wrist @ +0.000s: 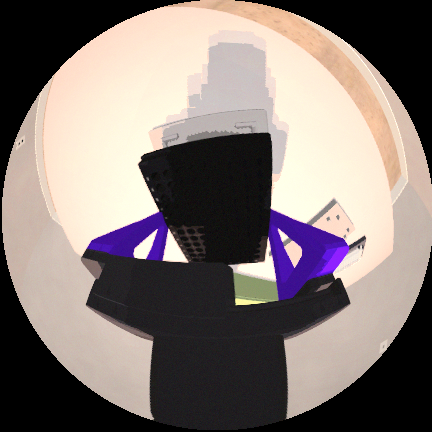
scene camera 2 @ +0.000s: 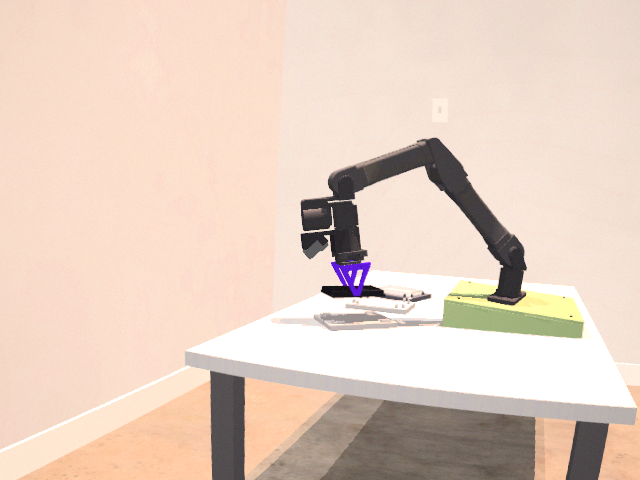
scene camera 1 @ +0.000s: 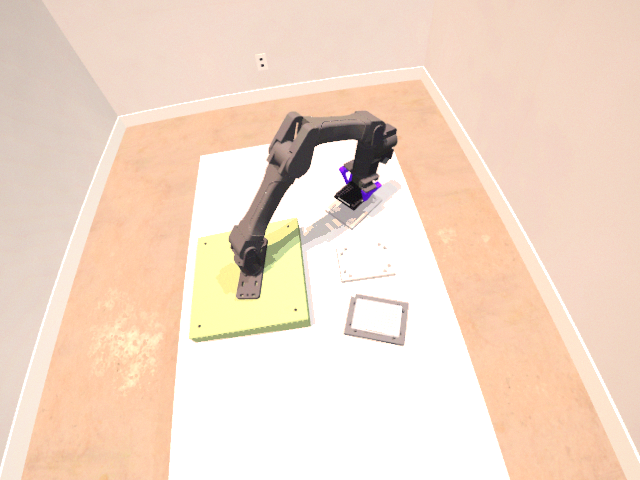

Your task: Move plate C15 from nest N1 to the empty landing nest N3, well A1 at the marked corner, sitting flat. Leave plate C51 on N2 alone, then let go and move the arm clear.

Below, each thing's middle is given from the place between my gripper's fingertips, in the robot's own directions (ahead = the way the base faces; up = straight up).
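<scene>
My hand is 1 cm below the black perforated plate (wrist: 214, 193), which, going by their middles, is the nearest to my hand of the things named here. The grey nest (scene camera 2: 365, 303) is 6 cm below my hand, 2 cm ahead of it and 22 cm to the right of it. As for the grey-framed white plate (scene camera 1: 371, 316), it is 5 cm below my hand, 5 cm ahead of it and 41 cm to the right of it.
</scene>
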